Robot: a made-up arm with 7 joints.
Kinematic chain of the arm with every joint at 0, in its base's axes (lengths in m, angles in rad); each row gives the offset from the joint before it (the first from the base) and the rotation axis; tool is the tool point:
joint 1: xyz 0 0 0.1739 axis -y
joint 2: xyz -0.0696 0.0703 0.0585 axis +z
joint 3: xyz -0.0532 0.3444 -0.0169 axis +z
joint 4: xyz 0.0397 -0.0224 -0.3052 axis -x
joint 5: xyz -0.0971 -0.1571 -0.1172 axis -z
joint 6: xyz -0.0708 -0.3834 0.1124 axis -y
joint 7: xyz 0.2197 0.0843 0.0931 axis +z
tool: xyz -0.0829 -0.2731 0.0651
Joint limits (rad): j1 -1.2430..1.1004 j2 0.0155..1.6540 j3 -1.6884..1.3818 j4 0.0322..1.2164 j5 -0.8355..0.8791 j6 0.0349..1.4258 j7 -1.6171..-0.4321
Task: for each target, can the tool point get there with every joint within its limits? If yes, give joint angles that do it. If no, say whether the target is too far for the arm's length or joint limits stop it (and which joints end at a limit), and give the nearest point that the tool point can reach.
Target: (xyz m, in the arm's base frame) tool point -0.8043 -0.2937 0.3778
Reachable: yes | joints -0.2535 1.0817 -1.2525 0.2214 0.3282 0.4377 -0.5888
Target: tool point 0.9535 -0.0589 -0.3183
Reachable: no: joint limits stop it (at a limit: joint 2, joint 3, joint 4, joint 6, joint 7) | nearest point 0.5234 0.1210 -0.0963 | short by 0.516 m
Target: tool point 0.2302 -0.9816 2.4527
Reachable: no: too far | nearest point -0.1499 -0.3559 1.0680 | short by 1.566 m
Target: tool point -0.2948 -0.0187 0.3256
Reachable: yes | joints -0.4890 0.1887 0.3364 0.4534 0.3569 0.3936 -1.3431
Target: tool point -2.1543 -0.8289 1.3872
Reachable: no: too far | nearest point -0.9211 -0.2990 0.6926 | short by 1.511 m
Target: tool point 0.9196 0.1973 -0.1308
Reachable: no: joint limits stop it (at a limit: joint 2, joint 3, joint 4, joint 6, joint 7) | nearest point 0.5890 0.2458 -0.0213 | short by 0.352 m
